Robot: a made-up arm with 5 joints.
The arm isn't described. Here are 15 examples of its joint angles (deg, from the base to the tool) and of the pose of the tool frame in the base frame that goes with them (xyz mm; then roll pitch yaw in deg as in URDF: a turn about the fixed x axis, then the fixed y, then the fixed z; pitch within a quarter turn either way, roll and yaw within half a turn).
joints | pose
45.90 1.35 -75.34 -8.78 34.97 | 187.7 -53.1 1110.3 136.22 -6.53 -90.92
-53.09 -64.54 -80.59 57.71 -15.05 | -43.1 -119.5 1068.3 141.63 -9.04 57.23
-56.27 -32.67 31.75 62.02 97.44 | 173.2 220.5 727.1 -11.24 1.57 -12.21
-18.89 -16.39 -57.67 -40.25 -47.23 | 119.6 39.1 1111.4 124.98 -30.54 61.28
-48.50 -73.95 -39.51 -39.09 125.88 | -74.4 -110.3 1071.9 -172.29 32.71 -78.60
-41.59 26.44 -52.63 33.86 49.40 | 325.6 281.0 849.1 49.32 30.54 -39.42
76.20 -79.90 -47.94 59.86 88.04 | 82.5 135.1 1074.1 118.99 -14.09 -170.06
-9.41 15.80 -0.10 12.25 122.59 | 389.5 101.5 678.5 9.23 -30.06 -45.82
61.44 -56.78 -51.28 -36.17 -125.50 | 2.0 155.6 1098.6 92.41 12.33 52.85
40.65 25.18 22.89 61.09 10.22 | 203.5 -59.5 553.1 -45.39 -6.31 160.13
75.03 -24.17 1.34 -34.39 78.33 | 173.4 -213.0 986.8 108.17 -9.31 -158.02
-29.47 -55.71 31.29 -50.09 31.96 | 204.8 123.5 1005.2 130.98 -0.12 -12.29
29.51 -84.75 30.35 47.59 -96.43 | 213.5 -59.7 952.0 -136.14 2.95 48.42
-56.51 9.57 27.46 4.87 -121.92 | 224.8 237.9 615.1 -83.02 -7.32 123.69
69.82 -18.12 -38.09 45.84 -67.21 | 161.3 -210.7 1003.2 -147.82 29.86 0.24
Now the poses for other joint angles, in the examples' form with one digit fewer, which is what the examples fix.
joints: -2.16 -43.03 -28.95 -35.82 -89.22
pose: 109 19 1120 123.4 -14.6 84.6
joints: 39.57 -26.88 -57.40 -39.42 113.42
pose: 98 43 1129 169.0 8.0 -164.8
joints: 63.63 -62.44 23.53 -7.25 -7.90
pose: 168 -129 1019 139.0 32.2 -67.1
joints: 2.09 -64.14 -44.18 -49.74 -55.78
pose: -110 30 1053 71.1 -46.0 81.9
